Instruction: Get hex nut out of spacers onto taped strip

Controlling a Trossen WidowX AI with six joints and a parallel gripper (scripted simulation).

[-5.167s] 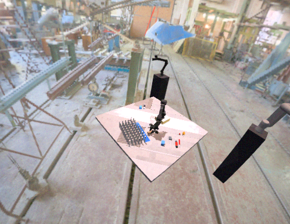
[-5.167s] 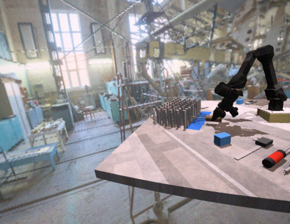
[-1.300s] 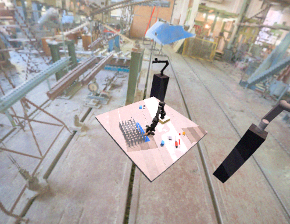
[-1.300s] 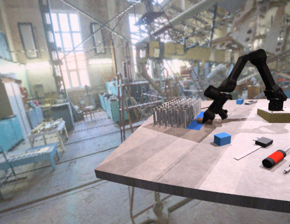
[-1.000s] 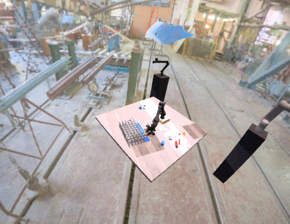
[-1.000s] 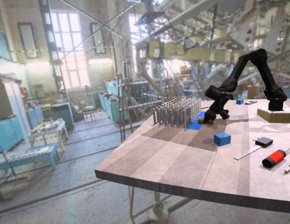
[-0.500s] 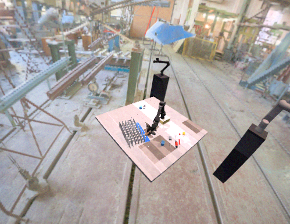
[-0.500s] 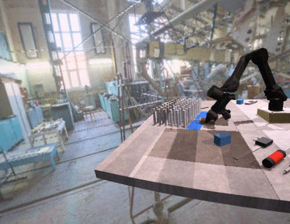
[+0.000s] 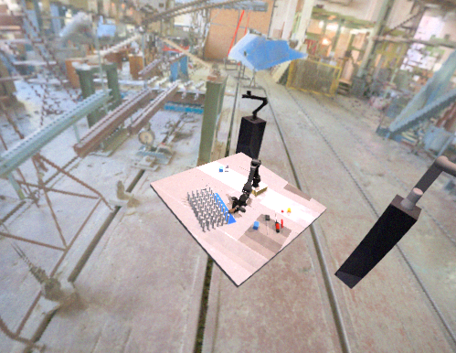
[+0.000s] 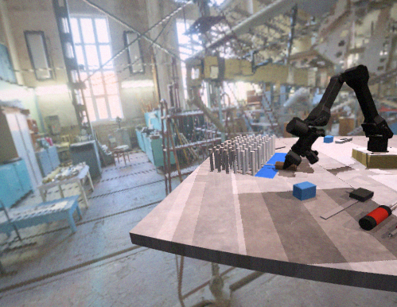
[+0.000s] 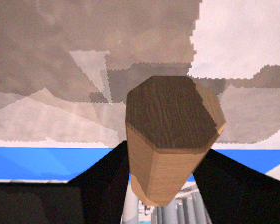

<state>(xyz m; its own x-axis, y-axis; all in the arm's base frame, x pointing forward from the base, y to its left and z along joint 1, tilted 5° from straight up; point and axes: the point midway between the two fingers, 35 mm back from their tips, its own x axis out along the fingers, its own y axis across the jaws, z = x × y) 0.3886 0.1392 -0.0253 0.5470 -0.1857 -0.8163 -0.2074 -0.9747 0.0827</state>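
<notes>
The blue taped strip lies 100 mm to the right of my gripper tip, 40 mm ahead of it and 10 mm below it.
</notes>
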